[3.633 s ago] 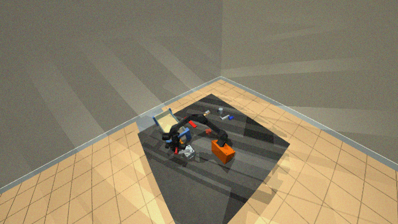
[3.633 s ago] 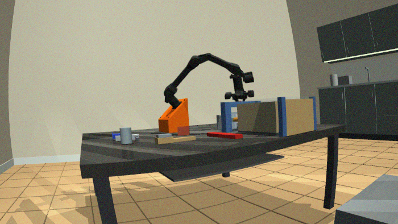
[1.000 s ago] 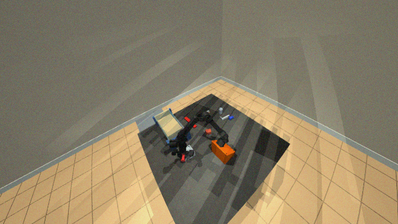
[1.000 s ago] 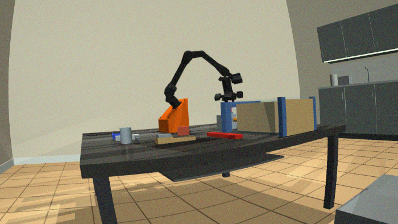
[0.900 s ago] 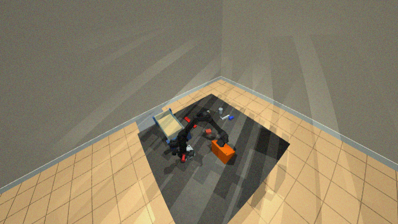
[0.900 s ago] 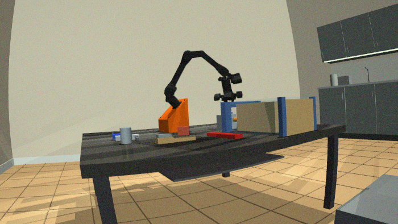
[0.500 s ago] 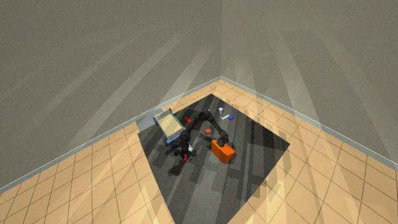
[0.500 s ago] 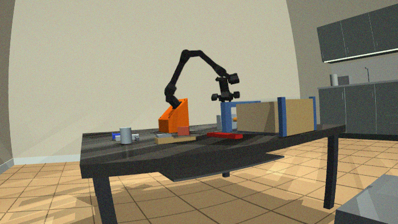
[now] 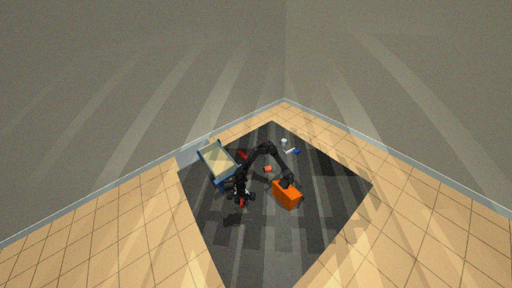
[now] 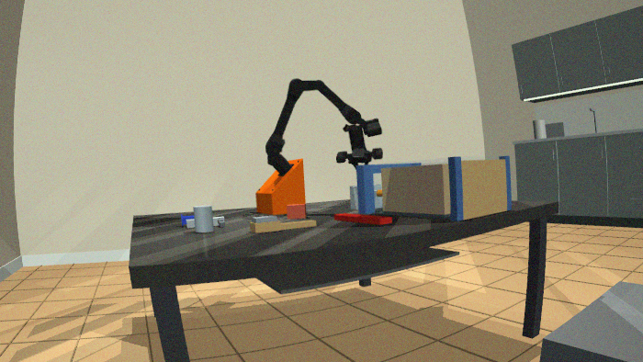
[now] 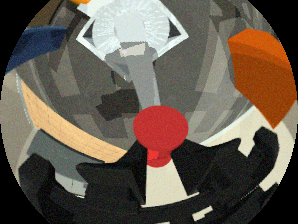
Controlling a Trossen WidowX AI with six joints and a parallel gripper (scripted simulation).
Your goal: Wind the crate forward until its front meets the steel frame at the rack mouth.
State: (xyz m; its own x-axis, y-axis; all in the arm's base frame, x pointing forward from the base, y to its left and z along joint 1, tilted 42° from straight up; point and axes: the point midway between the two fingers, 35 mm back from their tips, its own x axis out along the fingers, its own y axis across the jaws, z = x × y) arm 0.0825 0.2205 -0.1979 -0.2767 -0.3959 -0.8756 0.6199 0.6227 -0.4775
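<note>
The grey winch lies 100 mm below my gripper tip, 90 mm ahead of it and 60 mm to the right of it. Round my gripper tip: wooden-handled tool (530 mm to the right, 450 mm ahead, 110 mm below); then clear-panelled cubby (510 mm ahead, 40 mm to the right, 20 mm below); then flat red bar (470 mm ahead, 290 mm to the right, 120 mm below).
</note>
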